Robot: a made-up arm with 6 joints. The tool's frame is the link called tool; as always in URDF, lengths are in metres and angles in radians.
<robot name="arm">
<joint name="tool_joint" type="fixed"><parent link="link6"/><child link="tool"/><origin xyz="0 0 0" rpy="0 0 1.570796"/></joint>
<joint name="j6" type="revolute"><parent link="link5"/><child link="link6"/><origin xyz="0.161 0 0" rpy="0 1.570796 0"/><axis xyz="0 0 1"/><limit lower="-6.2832" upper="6.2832" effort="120" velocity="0.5"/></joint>
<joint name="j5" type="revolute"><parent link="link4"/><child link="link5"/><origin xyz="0 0 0" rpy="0 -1.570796 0"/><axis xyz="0 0 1"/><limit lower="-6.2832" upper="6.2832" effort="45" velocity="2.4"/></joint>
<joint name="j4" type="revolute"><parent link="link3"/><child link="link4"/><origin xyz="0 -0.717 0" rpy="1.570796 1.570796 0"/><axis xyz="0 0 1"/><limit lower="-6.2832" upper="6.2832" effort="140" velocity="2.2"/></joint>
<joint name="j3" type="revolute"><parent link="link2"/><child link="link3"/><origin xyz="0 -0.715 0"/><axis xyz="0 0 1"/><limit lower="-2.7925" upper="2.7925" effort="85" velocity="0.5"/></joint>
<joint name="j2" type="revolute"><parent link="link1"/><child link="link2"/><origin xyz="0.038 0 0" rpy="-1.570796 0 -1.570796"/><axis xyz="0 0 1"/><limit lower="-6.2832" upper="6.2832" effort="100" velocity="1.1"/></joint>
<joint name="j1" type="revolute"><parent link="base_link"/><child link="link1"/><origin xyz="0 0 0.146" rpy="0 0 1.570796"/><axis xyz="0 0 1"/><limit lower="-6.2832" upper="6.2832" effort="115" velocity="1.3"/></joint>
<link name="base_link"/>
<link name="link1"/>
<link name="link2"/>
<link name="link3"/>
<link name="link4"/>
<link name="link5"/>
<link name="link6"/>
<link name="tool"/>
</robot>
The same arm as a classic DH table. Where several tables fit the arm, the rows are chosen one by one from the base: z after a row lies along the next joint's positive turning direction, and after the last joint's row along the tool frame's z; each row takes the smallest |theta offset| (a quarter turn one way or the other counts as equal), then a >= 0, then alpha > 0; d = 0 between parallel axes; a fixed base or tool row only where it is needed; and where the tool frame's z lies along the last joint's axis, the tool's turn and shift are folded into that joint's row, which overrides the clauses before.
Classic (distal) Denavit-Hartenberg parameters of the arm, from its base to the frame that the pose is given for. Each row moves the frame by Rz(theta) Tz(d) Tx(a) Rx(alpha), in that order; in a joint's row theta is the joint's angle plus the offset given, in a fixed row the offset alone. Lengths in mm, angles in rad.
j1: d 146, theta_offset 0, a 0, alpha -1.5708
j2: d 0, theta_offset -1.5708, a 715, alpha 0
j3: d 38, theta_offset 1.5708, a 0, alpha 1.5708
j4: d 717, theta_offset 0, a 0, alpha -1.5708
j5: d 0, theta_offset 0, a 0, alpha 1.5708
j6: d 161, theta_offset 0, a 0, alpha 0
Joint limits (rad, base to tool): -6.2832..6.2832 -6.2832..6.2832 -2.7925..2.7925 -6.2832..6.2832 -6.2832..6.2832 -6.2832..6.2832

